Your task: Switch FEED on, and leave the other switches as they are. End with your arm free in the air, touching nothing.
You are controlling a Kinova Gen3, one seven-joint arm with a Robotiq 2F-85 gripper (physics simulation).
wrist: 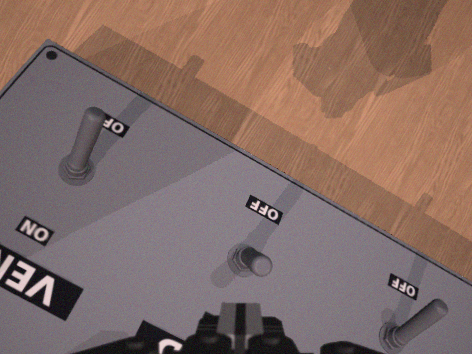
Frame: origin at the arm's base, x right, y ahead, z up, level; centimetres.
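Seen in the pictures: gripper, fingertip midpoint: (pixel 240 329).
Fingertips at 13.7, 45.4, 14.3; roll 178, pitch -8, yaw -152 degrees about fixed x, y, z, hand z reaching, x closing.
Note:
Pixels of each thing's top centre, then the offset from my fingertips to it, as dx, dy, dz. "spot": a spot on its surface instead. Level surfaces: height alone.
- grey switch panel, surface spot: (pixel 165 200) spot: +4.3, -1.6, -13.9
- left lever, middle of its top: (pixel 78 140) +10.1, -2.5, -9.8
- VEN label, middle of its top: (pixel 5 272) +10.1, +5.6, -9.3
- middle lever, middle of its top: (pixel 261 269) -1.9, -1.2, -8.5
- right lever, middle of its top: (pixel 431 332) -13.9, -2.5, -9.8
- wooden table, its level: dz -23.0
- dark screw, middle of its top: (pixel 51 54) +16.0, -6.2, -16.4
A grey switch panel (pixel 165 200) shows in the wrist view. The left lever (pixel 87 140), beside the VEN label (pixel 37 285), leans up toward its OFF tag. The middle lever (pixel 257 263) looks short; its tip lies slightly right of its base, and its OFF tag (pixel 264 209) is above it. Its name label (pixel 157 337) is mostly hidden behind the gripper, so I cannot read FEED there. The right lever (pixel 417 322) slants up and right, near its OFF tag (pixel 403 286). My gripper (pixel 240 329) is shut and empty, below the middle lever in view, with a visible gap between them.
The wooden table (pixel 240 30) lies beyond the panel's upper edge. Shadows of the arm and levers fall on the table. A dark screw (pixel 51 55) marks the panel's upper-left corner. The left switch also has an ON tag (pixel 34 231).

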